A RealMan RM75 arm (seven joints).
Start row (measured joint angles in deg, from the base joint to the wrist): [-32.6 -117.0 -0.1 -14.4 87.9 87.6 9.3]
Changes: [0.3 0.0 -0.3 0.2 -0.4 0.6 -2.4]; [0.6 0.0 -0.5 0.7 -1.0 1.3 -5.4]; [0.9 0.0 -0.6 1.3 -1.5 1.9 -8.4]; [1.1 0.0 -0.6 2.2 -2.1 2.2 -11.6]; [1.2 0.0 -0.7 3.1 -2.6 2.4 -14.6]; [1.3 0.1 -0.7 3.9 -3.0 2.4 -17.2]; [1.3 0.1 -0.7 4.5 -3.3 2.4 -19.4]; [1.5 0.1 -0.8 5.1 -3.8 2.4 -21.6]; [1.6 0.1 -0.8 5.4 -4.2 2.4 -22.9]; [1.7 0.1 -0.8 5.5 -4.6 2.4 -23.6]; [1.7 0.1 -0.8 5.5 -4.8 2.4 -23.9]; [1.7 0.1 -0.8 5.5 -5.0 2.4 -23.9]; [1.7 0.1 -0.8 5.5 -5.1 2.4 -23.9]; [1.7 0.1 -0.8 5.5 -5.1 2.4 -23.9]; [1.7 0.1 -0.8 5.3 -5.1 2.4 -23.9]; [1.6 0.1 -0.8 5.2 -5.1 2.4 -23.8]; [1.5 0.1 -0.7 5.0 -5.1 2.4 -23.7]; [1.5 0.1 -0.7 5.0 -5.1 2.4 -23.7]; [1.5 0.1 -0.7 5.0 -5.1 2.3 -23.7]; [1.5 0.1 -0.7 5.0 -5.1 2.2 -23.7]
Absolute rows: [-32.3 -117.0 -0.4 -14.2 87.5 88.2 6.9]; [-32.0 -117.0 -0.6 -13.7 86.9 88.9 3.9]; [-31.7 -117.0 -0.7 -13.1 86.4 89.5 0.9]; [-31.5 -117.0 -0.7 -12.2 85.8 89.8 -2.3]; [-31.4 -117.0 -0.8 -11.3 85.3 90.0 -5.3]; [-31.3 -116.9 -0.8 -10.5 84.9 90.0 -7.9]; [-31.3 -116.9 -0.8 -9.9 84.6 90.0 -10.1]; [-31.1 -116.9 -0.9 -9.3 84.1 90.0 -12.3]; [-31.0 -116.9 -0.9 -9.0 83.7 90.0 -13.6]; [-30.9 -116.9 -0.9 -8.9 83.3 90.0 -14.3]; [-30.9 -116.9 -0.9 -8.9 83.1 90.0 -14.6]; [-30.9 -116.9 -0.9 -8.9 82.9 90.0 -14.6]; [-30.9 -116.9 -0.9 -8.9 82.8 90.0 -14.6]; [-30.9 -116.9 -0.9 -8.9 82.8 90.0 -14.6]; [-30.9 -116.9 -0.9 -9.1 82.8 90.0 -14.6]; [-31.0 -116.9 -0.9 -9.2 82.8 90.0 -14.5]; [-31.1 -116.9 -0.8 -9.4 82.8 90.0 -14.4]; [-31.1 -116.9 -0.8 -9.4 82.8 90.0 -14.4]; [-31.1 -116.9 -0.8 -9.4 82.8 89.9 -14.4]; [-31.1 -116.9 -0.8 -9.4 82.8 89.8 -14.4]
